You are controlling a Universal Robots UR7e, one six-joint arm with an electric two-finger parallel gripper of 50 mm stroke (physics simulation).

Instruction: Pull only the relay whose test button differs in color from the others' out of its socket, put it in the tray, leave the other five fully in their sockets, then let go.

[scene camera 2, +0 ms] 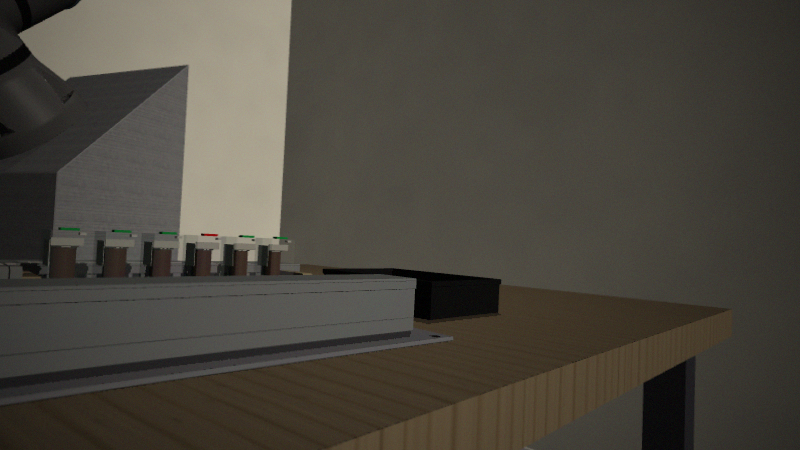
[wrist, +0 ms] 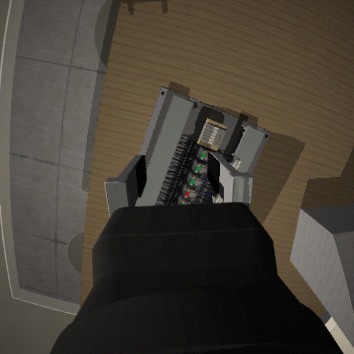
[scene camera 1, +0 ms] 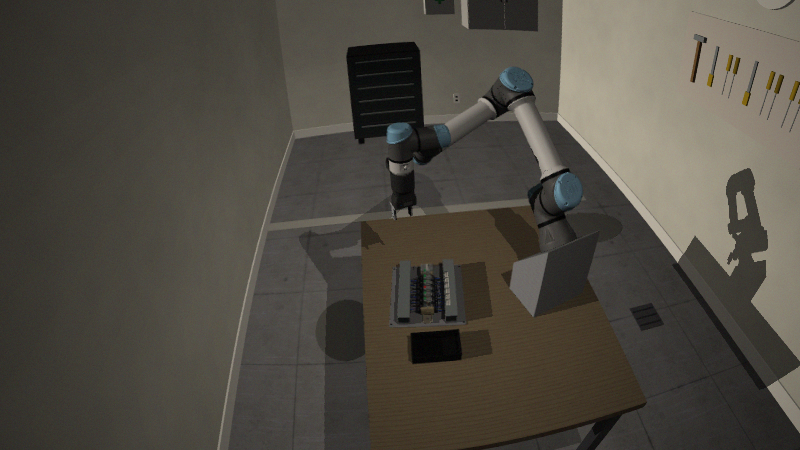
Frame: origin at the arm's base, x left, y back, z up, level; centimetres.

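Where they show: gripper, fingertip midpoint: [wrist: 176, 166] [scene camera 1: 402, 216]; arm's base, link origin: [scene camera 2: 32, 128] [scene camera 1: 559, 245].
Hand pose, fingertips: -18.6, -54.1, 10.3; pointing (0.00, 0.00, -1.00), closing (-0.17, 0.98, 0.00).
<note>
Each offset is from my fingertips to the top centre of the thing, as dx, dy, dz. "spot": to the spot under its first point.
The relay with the red test button {+11.9, +5.2, -23.3} [scene camera 1: 425, 287] [scene camera 2: 203, 256] [wrist: 187, 194] sits upright in its socket, in one row with the others, which have green buttons. In scene camera 2 it is fourth from the left, and all six relay tops stand at about the same height. The black tray {+36.0, +2.6, -26.8} [scene camera 1: 435, 347] [scene camera 2: 463, 299] lies on the table beside the panel's near end in scene camera 1. My gripper [scene camera 1: 402, 213] [wrist: 176, 166] is open and empty. It hangs high above the table's far edge, beyond the panel's far end, pointing down. The gripper does not show in scene camera 2.
Two grey wire ducts {+7.4, -2.3, -26.0} [scene camera 1: 403, 291] {+11.0, +13.9, -26.0} [scene camera 1: 449, 291] flank the relay row on the base plate {spot: +25.9, +15.4, -30.0} [scene camera 1: 464, 320]. A beige terminal block {-1.2, +8.1, -25.6} [scene camera 1: 427, 312] [wrist: 212, 134] stands at the row's near end. The grey wedge-shaped pedestal [scene camera 1: 551, 282] [scene camera 2: 120, 145] [wrist: 325, 250] stands right of the panel in scene camera 1.
</note>
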